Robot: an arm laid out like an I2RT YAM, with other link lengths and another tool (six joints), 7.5 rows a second.
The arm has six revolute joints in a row. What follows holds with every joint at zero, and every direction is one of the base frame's. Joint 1 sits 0.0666 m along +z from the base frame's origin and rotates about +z. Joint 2 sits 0.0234 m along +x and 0.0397 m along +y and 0.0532 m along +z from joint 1 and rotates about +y. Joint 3 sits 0.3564 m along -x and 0.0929 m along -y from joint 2 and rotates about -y. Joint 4 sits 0.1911 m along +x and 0.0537 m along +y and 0.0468 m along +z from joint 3 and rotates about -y. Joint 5 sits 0.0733 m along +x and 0.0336 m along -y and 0.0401 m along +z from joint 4 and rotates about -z. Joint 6 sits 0.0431 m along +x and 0.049 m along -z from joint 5 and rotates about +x. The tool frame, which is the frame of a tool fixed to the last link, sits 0.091 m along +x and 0.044 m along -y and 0.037 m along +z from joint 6; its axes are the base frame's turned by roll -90.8, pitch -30.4 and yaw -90 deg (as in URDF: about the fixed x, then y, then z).
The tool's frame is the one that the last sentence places.
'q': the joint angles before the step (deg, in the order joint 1, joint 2, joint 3, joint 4, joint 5, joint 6). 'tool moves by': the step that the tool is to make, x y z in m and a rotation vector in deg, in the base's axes. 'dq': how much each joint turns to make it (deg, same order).
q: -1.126, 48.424, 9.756, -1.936, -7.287, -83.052
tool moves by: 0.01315, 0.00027, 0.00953, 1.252, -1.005, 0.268
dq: -2.204, 3.685, 0.700, 3.849, -2.721, -0.615
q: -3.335, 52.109, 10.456, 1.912, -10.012, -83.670
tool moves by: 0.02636, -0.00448, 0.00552, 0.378, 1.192, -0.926
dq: -1.141, 7.540, 1.668, 4.672, -0.356, 0.088
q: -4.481, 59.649, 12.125, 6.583, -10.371, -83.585
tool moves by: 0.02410, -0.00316, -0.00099, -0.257, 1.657, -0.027
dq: -0.614, 7.031, 1.496, 3.779, -0.175, -0.697
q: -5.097, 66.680, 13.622, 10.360, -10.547, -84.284
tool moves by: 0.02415, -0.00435, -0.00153, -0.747, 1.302, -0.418
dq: -0.264, 6.071, 2.189, 2.560, 0.704, -0.530
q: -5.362, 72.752, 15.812, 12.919, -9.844, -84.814
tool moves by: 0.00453, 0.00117, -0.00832, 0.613, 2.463, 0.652
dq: -0.088, 2.658, 0.272, -0.171, -0.789, -0.264
